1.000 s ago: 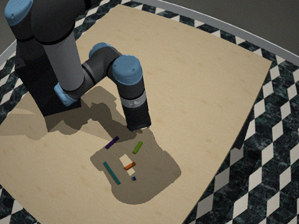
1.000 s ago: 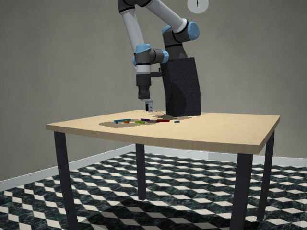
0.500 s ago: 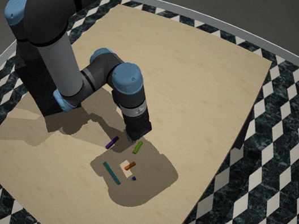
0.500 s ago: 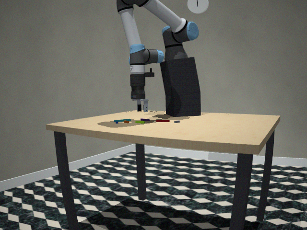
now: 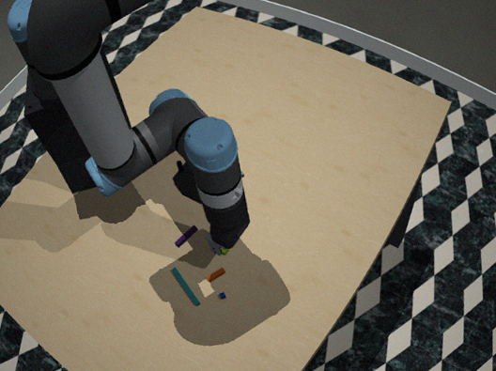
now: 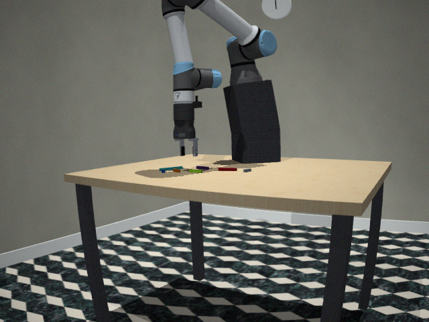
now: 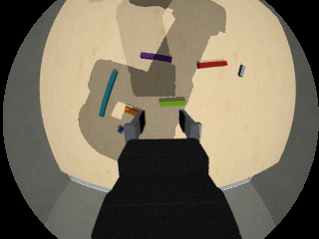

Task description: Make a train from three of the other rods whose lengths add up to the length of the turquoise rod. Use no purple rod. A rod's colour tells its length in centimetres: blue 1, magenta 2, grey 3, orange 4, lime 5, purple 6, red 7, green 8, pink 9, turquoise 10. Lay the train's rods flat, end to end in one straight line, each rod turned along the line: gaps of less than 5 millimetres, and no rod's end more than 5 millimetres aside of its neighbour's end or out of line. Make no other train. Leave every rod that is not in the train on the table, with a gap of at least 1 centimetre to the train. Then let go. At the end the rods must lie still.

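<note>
Right now my hand is 8 cm to the left of the blue rod, 7 cm above it and 6 cm short of it. The rest, counted from my hand: orange rod 7 cm below, 5 cm to the right, 1 cm ahead; then lime rod 7 cm below, 2 cm to the left, 1 cm behind; then purple rod 10 cm behind, 7 cm below, 2 cm to the right.
</note>
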